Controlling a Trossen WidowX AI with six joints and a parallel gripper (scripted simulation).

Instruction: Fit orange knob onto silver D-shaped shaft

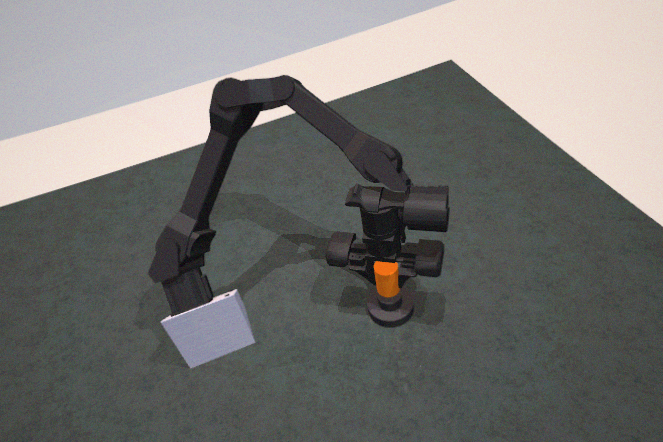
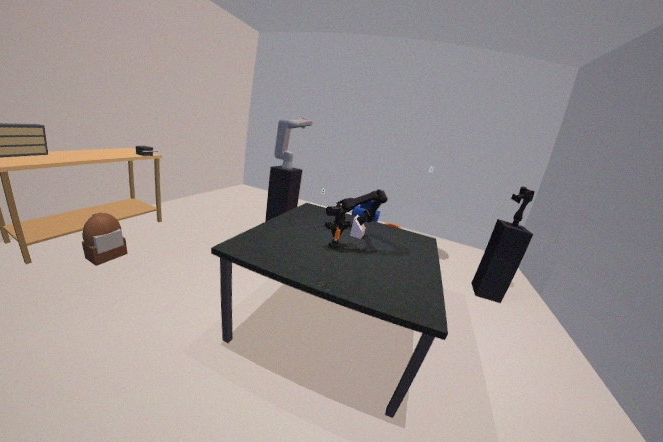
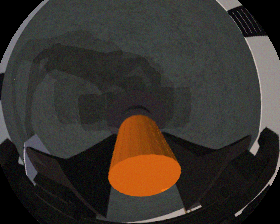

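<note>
Now: gripper tip 30 mm below the orange knob. Also, from my gripper tip: dark round pedestal (40 mm below).
</note>
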